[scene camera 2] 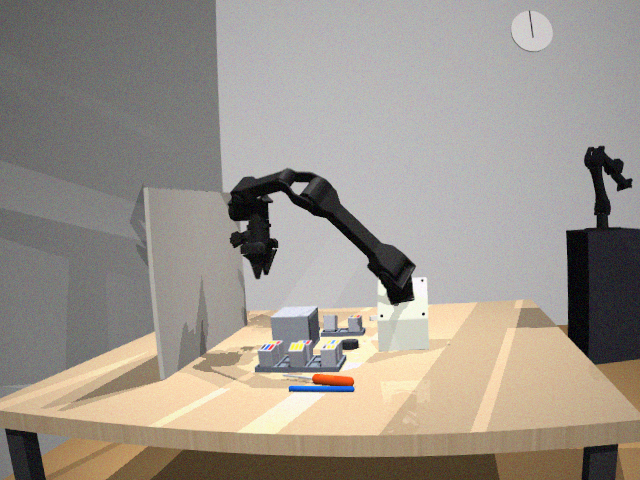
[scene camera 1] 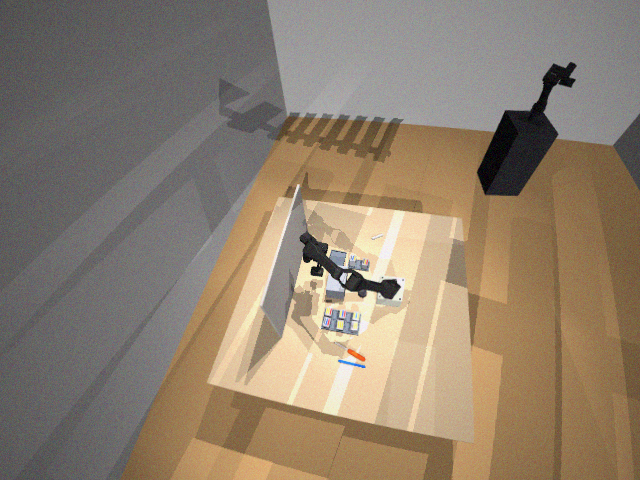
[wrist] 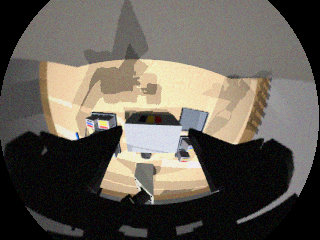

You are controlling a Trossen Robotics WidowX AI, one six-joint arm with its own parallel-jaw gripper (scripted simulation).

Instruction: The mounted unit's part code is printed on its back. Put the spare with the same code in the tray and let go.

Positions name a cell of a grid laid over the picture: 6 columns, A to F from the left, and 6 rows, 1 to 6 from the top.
Labels:
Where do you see a tall grey panel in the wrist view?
E2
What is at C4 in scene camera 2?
My gripper.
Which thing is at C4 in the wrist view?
A mounted unit.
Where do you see a mounted unit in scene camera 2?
C5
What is my gripper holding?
Nothing.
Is my gripper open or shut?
Open.

